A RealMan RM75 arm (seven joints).
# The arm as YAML. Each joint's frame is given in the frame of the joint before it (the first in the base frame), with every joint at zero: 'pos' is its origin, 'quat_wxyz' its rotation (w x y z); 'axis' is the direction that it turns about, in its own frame. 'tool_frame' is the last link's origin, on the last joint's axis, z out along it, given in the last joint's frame.
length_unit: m
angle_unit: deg
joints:
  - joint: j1
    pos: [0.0, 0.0, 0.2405]
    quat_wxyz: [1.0, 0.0, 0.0, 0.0]
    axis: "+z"
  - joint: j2
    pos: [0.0, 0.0, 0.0]
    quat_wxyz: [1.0, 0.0, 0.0, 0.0]
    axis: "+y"
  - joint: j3
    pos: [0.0, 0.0, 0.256]
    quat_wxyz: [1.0, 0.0, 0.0, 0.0]
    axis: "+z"
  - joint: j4
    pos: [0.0, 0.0, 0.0]
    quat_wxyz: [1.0, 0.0, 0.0, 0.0]
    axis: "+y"
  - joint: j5
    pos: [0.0, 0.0, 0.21]
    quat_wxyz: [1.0, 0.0, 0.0, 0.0]
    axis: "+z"
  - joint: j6
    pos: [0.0, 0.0, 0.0]
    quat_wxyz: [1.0, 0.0, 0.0, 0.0]
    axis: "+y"
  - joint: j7
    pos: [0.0, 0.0, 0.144]
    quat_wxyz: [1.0, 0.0, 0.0, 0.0]
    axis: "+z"
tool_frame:
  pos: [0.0, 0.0, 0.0]
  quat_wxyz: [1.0, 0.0, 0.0, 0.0]
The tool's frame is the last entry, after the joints.
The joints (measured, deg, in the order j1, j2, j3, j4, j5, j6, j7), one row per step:
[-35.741 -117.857 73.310 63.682 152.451 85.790 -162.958]
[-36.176 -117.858 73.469 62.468 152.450 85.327 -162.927]
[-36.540 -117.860 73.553 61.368 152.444 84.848 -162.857]
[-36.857 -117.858 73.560 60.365 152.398 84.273 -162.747]
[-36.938 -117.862 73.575 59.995 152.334 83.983 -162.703]
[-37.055 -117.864 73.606 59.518 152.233 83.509 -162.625]
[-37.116 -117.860 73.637 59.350 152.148 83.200 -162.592]
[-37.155 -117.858 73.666 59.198 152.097 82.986 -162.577]
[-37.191 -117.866 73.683 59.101 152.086 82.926 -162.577]
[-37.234 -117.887 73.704 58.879 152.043 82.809 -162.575]
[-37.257 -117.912 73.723 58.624 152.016 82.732 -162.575]
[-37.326 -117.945 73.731 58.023 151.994 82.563 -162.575]
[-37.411 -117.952 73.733 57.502 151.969 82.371 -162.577]
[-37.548 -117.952 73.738 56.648 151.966 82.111 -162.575]
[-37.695 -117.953 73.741 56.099 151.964 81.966 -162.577]
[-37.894 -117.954 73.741 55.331 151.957 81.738 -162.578]
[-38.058 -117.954 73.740 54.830 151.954 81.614 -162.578]
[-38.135 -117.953 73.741 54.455 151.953 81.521 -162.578]
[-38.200 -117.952 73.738 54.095 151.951 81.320 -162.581]
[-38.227 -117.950 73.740 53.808 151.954 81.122 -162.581]
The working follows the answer.
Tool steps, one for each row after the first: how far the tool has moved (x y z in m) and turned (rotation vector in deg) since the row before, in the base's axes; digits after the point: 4 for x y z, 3 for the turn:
[-0.0012 0.0005 -0.0028 -0.375 0.094 0.259]
[-0.0013 0.0004 -0.0024 -0.266 0.056 0.227]
[-0.0012 0.0007 -0.0020 -0.097 -0.020 0.145]
[-0.0005 0.0003 -0.0008 0.016 -0.054 0.042]
[-0.0005 0.0006 -0.0011 0.090 -0.082 -0.031]
[0.0001 0.0006 -0.0004 0.138 -0.070 -0.115]
[-0.0001 0.0003 -0.0004 0.075 -0.036 -0.043]
[0.0000 0.0001 -0.0003 -0.017 -0.007 0.009]
[-0.0003 -0.0001 -0.0007 -0.046 -0.044 0.076]
[-0.0006 -0.0003 -0.0008 -0.098 -0.028 0.147]
[-0.0014 -0.0007 -0.0015 -0.197 -0.023 0.353]
[-0.0011 -0.0003 -0.0011 -0.114 -0.012 0.263]
[-0.0020 -0.0007 -0.0017 -0.230 0.033 0.453]
[-0.0009 -0.0002 -0.0011 -0.166 0.022 0.246]
[-0.0013 -0.0003 -0.0015 -0.208 0.026 0.339]
[-0.0007 -0.0001 -0.0010 -0.156 0.020 0.199]
[-0.0008 -0.0003 -0.0007 -0.117 0.019 0.194]
[-0.0008 -0.0001 -0.0007 -0.012 0.012 0.144]
[-0.0008 -0.0001 -0.0005 0.020 0.017 0.116]

Tool pose at each row, in the base's axes (x y z in m, rotation vector in deg; rounded; the steps above come from the unrounded poses):
[-0.2369 0.3607 0.0015 -128.628 -85.482 28.037]
[-0.2380 0.3611 -0.0013 -128.694 -85.773 28.533]
[-0.2393 0.3616 -0.0037 -128.719 -86.036 28.889]
[-0.2405 0.3623 -0.0057 -128.711 -86.226 28.994]
[-0.2410 0.3625 -0.0066 -128.703 -86.302 28.936]
[-0.2416 0.3632 -0.0077 -128.702 -86.298 28.763]
[-0.2415 0.3638 -0.0081 -128.712 -86.185 28.537]
[-0.2416 0.3642 -0.0085 -128.704 -86.146 28.421]
[-0.2416 0.3642 -0.0088 -128.715 -86.161 28.431]
[-0.2419 0.3641 -0.0095 -128.726 -86.277 28.447]
[-0.2425 0.3638 -0.0102 -128.721 -86.474 28.545]
[-0.2439 0.3631 -0.0117 -128.655 -86.922 28.796]
[-0.2450 0.3628 -0.0128 -128.577 -87.251 28.959]
[-0.2470 0.3621 -0.0145 -128.434 -87.795 29.326]
[-0.2480 0.3619 -0.0156 -128.383 -88.091 29.566]
[-0.2493 0.3616 -0.0171 -128.300 -88.500 29.874]
[-0.2499 0.3614 -0.0181 -128.272 -88.740 30.091]
[-0.2507 0.3611 -0.0188 -128.219 -88.971 30.270]
[-0.2515 0.3610 -0.0195 -128.125 -89.138 30.333]
[-0.2523 0.3610 -0.0200 -128.024 -89.267 30.366]

